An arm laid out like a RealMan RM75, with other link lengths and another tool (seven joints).
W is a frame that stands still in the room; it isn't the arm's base.
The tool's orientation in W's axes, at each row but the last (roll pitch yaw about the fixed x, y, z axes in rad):
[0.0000 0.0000 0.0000]
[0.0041 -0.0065 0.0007]
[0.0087 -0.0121 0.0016]
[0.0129 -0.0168 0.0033]
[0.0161 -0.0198 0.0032]
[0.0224 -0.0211 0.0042]
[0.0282 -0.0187 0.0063]
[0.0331 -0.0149 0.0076]
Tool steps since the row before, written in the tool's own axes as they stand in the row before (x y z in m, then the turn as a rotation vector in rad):
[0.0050 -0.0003 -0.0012 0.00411 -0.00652 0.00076]
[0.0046 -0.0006 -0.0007 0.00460 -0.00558 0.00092]
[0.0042 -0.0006 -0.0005 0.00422 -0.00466 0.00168]
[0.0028 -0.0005 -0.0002 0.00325 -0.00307 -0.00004]
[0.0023 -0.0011 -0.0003 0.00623 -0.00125 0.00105]
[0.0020 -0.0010 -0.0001 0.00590 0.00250 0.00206]
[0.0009 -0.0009 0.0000 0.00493 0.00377 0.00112]
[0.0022 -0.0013 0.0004 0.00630 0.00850 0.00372]
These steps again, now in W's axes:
[0.0050 -0.0003 -0.0012 0.00411 -0.00652 0.00076]
[0.0046 -0.0006 -0.0007 0.00460 -0.00558 0.00093]
[0.0042 -0.0006 -0.0005 0.00421 -0.00467 0.00169]
[0.0028 -0.0005 -0.0002 0.00326 -0.00306 -0.00002]
[0.0023 -0.0011 -0.0003 0.00621 -0.00125 0.00115]
[0.0020 -0.0010 -0.0001 0.00584 0.00248 0.00224]
[0.0009 -0.0009 0.0000 0.00488 0.00377 0.00132]
[0.0022 -0.0013 0.0004 0.00618 0.00842 0.00409]

